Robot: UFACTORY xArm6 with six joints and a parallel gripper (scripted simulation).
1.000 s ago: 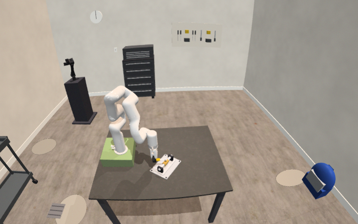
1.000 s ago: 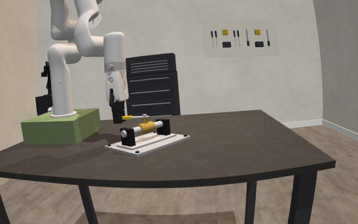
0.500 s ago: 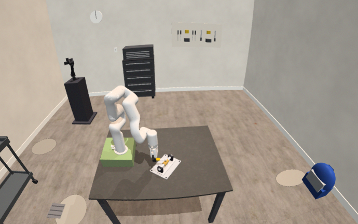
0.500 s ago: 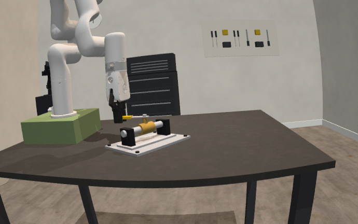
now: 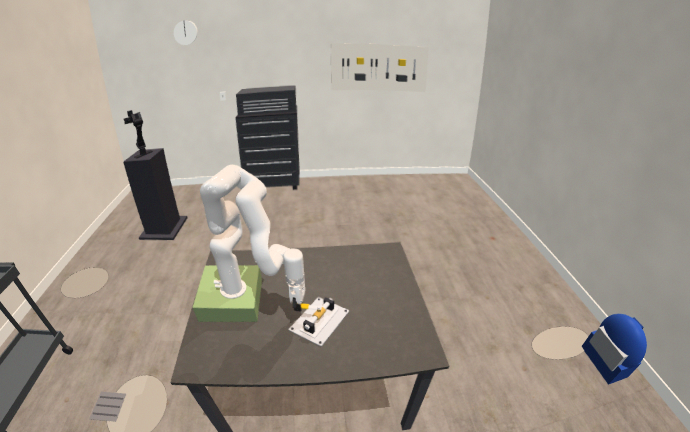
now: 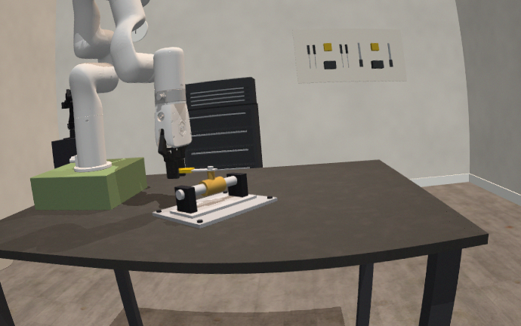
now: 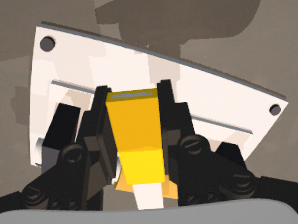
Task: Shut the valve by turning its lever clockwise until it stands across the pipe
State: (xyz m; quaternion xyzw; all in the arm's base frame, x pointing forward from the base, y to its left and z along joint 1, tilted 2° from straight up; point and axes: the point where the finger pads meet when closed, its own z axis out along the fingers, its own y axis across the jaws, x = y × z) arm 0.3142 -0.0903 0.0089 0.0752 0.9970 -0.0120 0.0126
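Now: hand 5 cm short of the valve lever and 1 cm to the left of it.
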